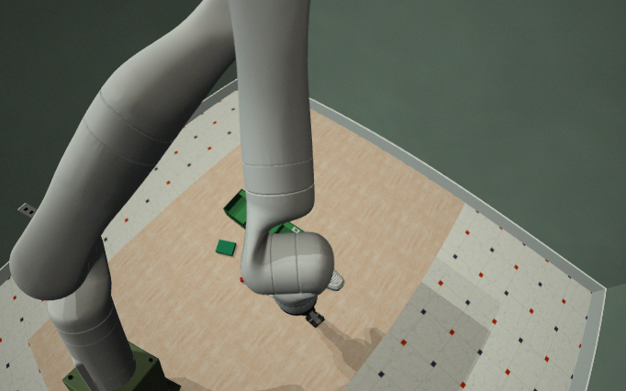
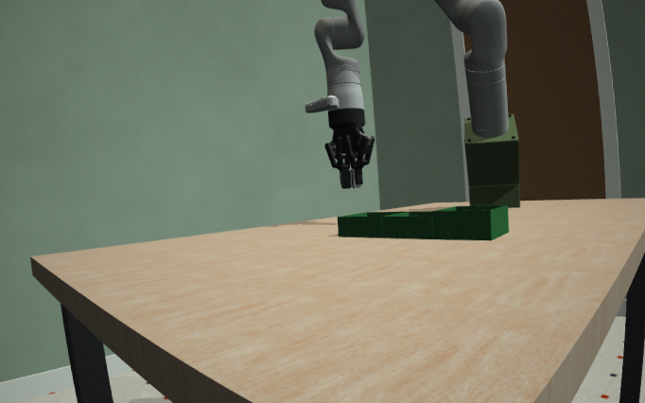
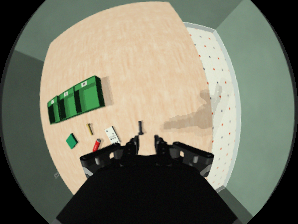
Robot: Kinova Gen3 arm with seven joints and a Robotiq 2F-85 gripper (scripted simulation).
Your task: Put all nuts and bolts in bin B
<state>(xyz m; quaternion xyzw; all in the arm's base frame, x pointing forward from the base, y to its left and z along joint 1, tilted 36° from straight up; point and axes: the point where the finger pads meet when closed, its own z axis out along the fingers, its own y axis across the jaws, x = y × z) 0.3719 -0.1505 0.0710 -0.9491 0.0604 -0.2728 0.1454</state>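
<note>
Right now the black bolt is 20 mm to the left of my hand and 90 mm below it. The rest, counted from my hand: brass bolt (10 mm ahead, 170 mm to the left, 90 mm below); white domino (10 mm behind, 90 mm to the left, 90 mm below); red cylinder (40 mm behind, 150 mm to the left, 90 mm below).
</note>
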